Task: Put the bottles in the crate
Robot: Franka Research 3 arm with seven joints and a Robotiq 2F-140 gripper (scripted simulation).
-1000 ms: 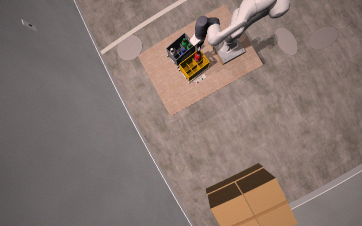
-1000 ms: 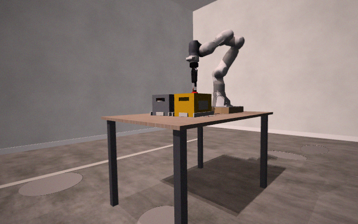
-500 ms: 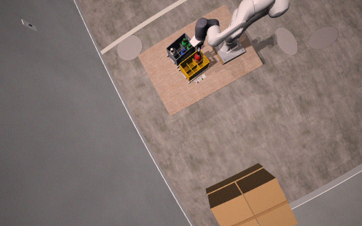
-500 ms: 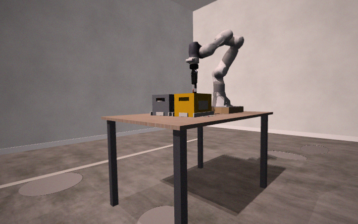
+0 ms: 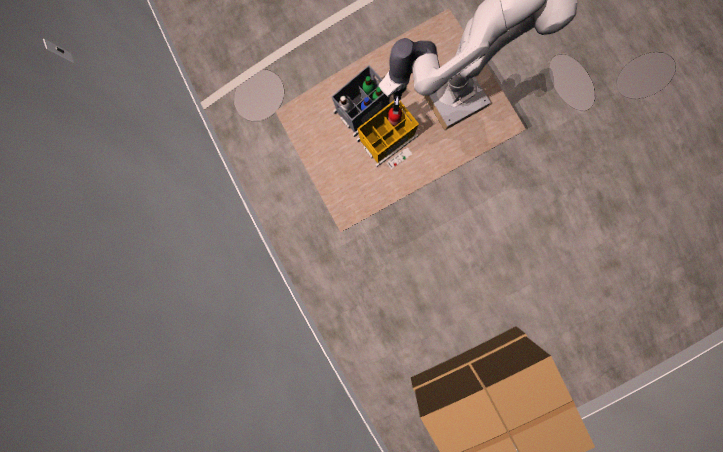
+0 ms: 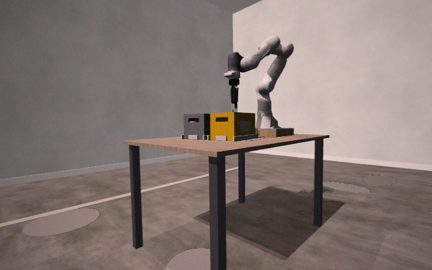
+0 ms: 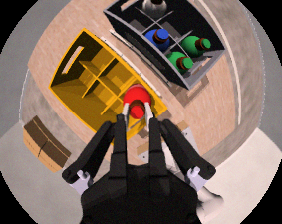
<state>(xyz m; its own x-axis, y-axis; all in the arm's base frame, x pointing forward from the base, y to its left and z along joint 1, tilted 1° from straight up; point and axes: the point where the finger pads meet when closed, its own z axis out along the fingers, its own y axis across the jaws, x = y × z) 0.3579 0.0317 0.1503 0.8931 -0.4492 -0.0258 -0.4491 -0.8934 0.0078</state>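
My gripper is now 8 cm above the red bottle. From my hand the other things lie so: blue bottle: 13 cm to the right, 13 cm below, 12 cm ahead; yellow crate: 13 cm below, 7 cm ahead, 6 cm to the left; grey crate: 17 cm to the right, 14 cm ahead, 13 cm below.
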